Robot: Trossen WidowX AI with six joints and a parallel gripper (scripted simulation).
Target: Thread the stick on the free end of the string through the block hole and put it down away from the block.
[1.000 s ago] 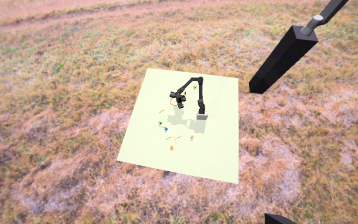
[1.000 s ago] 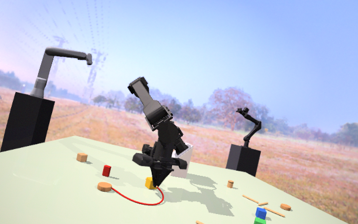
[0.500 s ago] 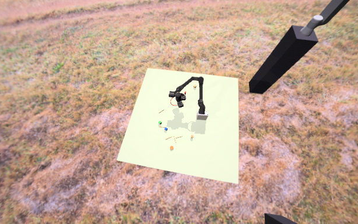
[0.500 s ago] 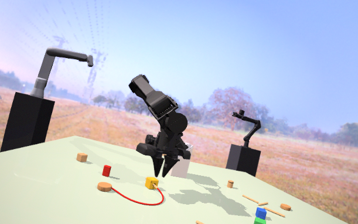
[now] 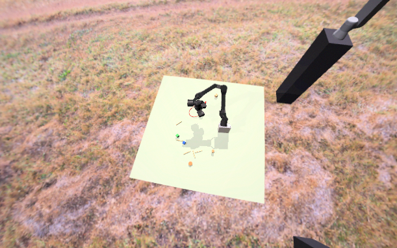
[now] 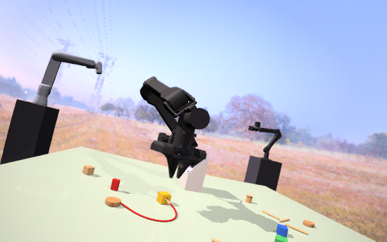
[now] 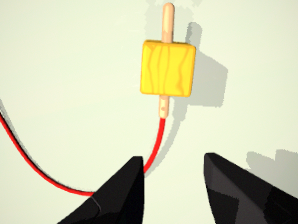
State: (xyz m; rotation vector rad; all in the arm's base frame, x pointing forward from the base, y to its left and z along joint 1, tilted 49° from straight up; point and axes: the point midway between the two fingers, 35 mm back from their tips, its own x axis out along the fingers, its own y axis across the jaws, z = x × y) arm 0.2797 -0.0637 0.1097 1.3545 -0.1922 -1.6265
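Now: the yellow block 20 mm behind my gripper tip, 10 mm to the right of it and 70 mm below it. Also, from my gripper tip: thin wooden stick: 10 mm behind, 10 mm to the right, 80 mm below; red block: 50 mm behind, 170 mm to the right, 70 mm below; green cube: 190 mm ahead, 270 mm to the left, 80 mm below.
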